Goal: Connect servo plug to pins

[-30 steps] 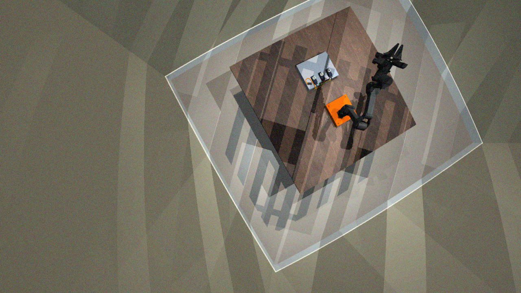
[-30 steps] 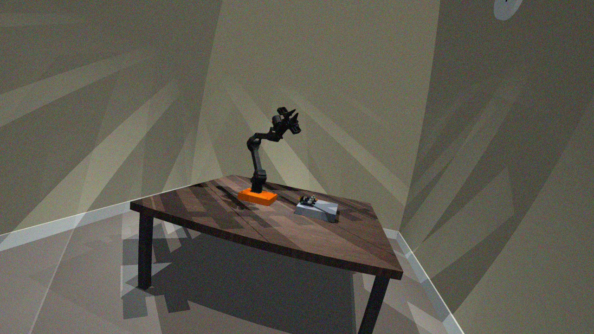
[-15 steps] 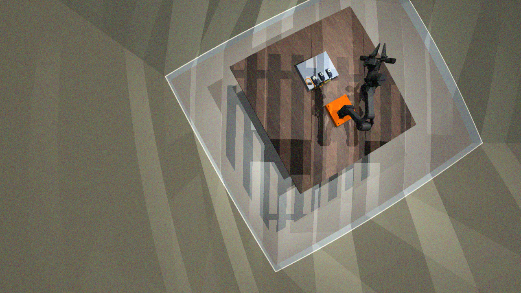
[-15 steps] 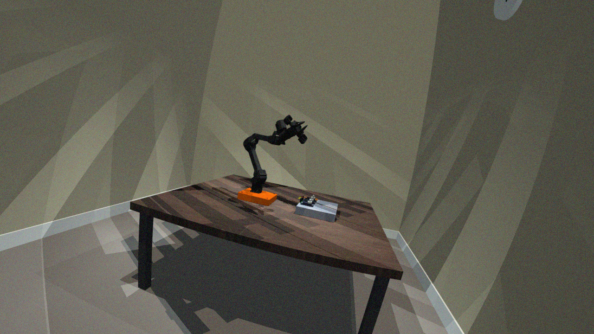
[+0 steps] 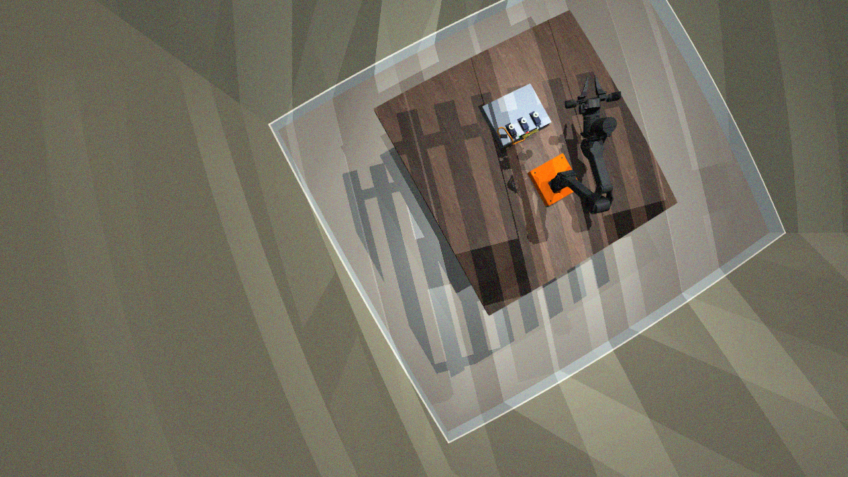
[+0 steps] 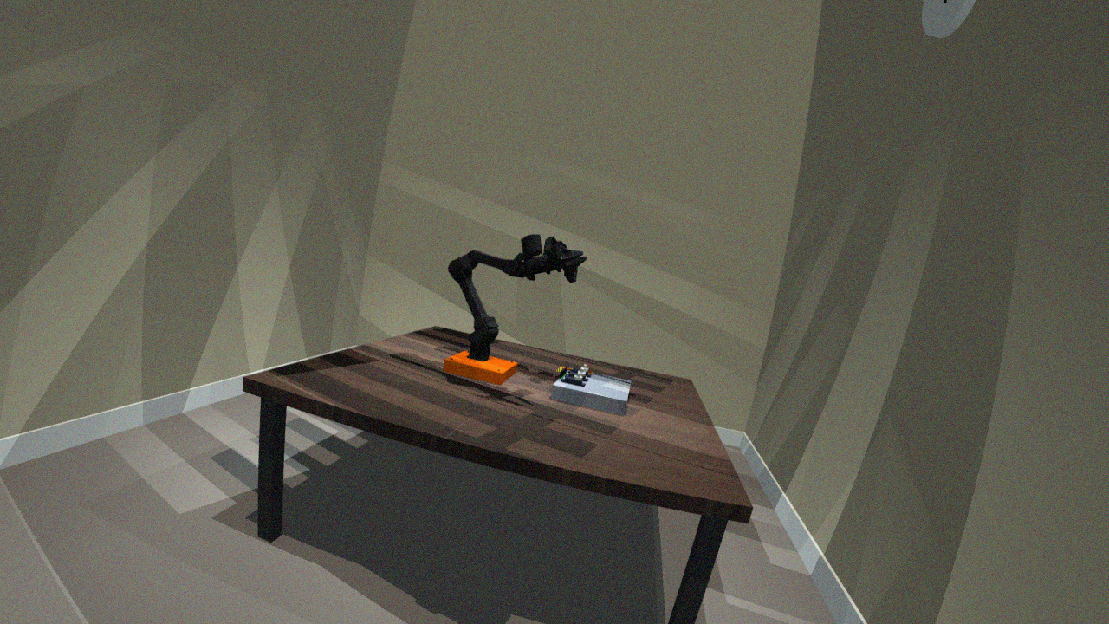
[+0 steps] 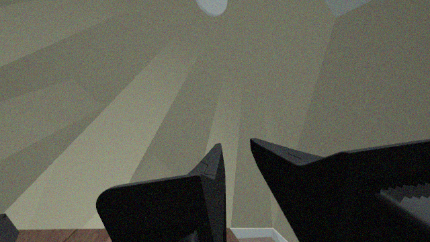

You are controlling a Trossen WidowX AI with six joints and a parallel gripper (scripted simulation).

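Right now the red band is 1 cm behind my gripper tip, 11 cm to the left of it and 40 cm below it. From my gripper tip the other things lie so: black pin header (1 cm behind, 10 cm to the left, 41 cm below); then grey printed holder (15 cm ahead, 9 cm to the left, 45 cm below); then green strip (1 cm behind, 10 cm to the left, 42 cm below).
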